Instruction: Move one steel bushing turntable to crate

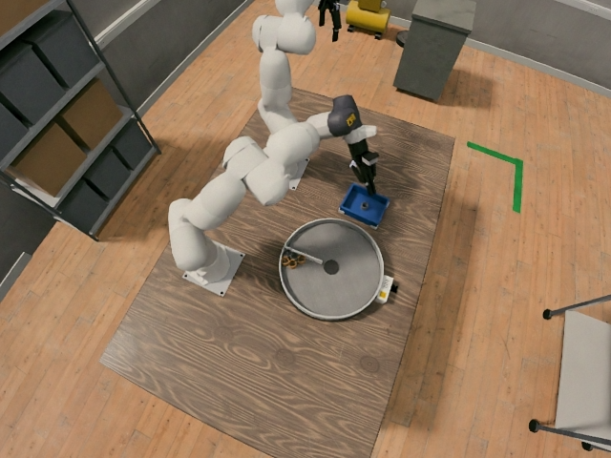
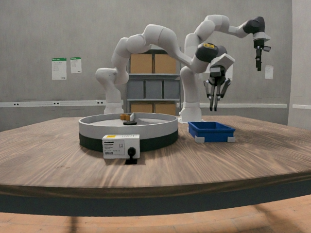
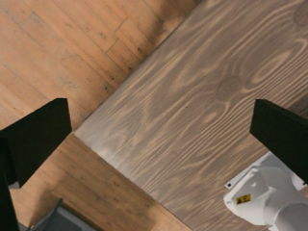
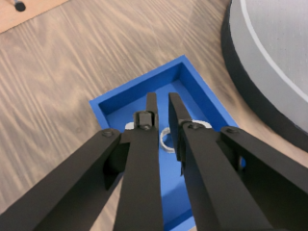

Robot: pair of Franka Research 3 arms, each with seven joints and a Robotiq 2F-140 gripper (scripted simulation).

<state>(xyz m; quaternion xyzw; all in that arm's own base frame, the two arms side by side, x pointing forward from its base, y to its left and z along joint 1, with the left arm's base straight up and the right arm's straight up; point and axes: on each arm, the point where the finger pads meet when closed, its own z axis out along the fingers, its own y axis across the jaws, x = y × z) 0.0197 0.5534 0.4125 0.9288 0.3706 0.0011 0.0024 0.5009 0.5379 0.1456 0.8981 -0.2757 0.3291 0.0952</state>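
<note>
My right hand is 12 cm above the blue crate and 2 cm to the left of it. Round my right hand: turntable 37 cm to the right, 9 cm below, 1 cm ahead.
</note>
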